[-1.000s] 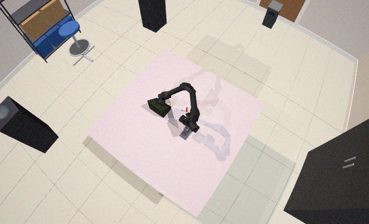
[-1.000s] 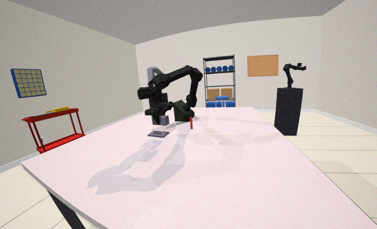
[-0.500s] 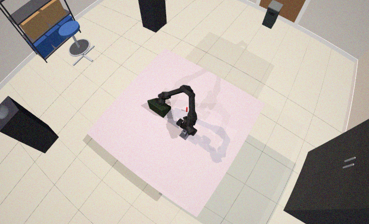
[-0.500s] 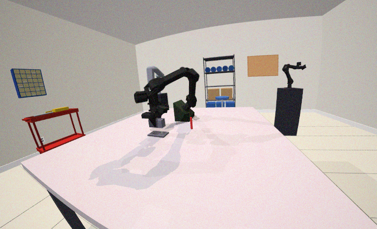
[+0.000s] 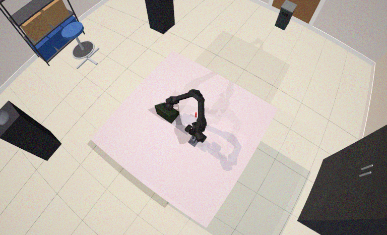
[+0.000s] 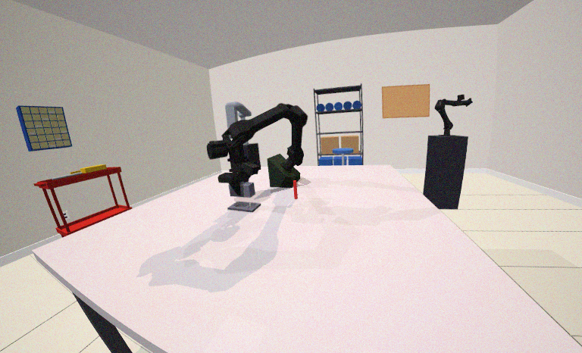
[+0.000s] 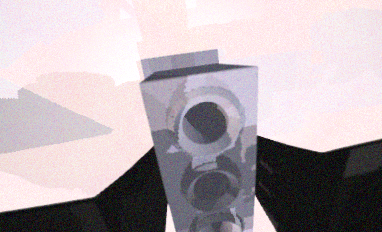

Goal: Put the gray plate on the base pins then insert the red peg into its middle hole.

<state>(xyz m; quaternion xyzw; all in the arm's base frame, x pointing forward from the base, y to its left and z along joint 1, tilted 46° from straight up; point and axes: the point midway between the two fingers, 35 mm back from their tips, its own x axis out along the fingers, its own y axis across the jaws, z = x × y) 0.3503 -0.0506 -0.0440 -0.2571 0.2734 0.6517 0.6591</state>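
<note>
My gripper tip is 180 mm to the right of the red peg, 120 mm past it and 20 mm above it. Also, from my gripper tip: gray plate (30 mm above).
</note>
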